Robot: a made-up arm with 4 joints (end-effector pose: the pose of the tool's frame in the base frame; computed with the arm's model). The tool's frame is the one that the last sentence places. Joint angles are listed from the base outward.
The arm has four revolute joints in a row. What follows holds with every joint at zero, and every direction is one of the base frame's. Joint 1 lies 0.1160 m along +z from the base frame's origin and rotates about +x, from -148.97 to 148.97 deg. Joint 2 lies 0.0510 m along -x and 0.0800 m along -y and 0.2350 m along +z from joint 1 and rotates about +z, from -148.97 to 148.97 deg. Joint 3 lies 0.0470 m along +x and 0.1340 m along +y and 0.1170 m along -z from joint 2 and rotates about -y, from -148.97 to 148.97 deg. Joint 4 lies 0.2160 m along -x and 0.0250 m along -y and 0.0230 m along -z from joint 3 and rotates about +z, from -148.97 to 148.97 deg. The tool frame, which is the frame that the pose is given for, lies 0.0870 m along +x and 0.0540 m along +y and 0.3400 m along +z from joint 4; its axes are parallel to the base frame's.
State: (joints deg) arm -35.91 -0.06 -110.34 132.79
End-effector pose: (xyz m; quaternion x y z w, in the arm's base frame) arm 0.4028 0.2228 0.3287 0.6451 0.4736 0.3965 0.4497
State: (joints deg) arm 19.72 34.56 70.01 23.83
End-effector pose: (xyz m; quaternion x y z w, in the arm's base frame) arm -0.4120 -0.1143 0.1575 0.1753 -0.6311 0.2958 0.6953
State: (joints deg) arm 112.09 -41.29 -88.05 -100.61
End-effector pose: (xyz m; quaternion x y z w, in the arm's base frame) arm 0.2267 -0.1700 -0.2831 0.0026 0.9011 0.1213 0.4163
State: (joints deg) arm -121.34 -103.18 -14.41 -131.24
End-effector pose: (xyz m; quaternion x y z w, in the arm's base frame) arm -0.0205 0.4046 -0.1481 -0.3806 0.7096 0.5383 0.2487
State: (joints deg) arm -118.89 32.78 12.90 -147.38
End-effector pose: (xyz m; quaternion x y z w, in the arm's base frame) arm -0.2932 0.4275 0.1271 -0.4052 -0.7200 -0.4252 0.3696
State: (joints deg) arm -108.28 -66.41 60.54 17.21
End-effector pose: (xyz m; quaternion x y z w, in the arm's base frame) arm -0.0012 0.0518 -0.1871 -0.8333 -0.5115 0.0939 0.1877
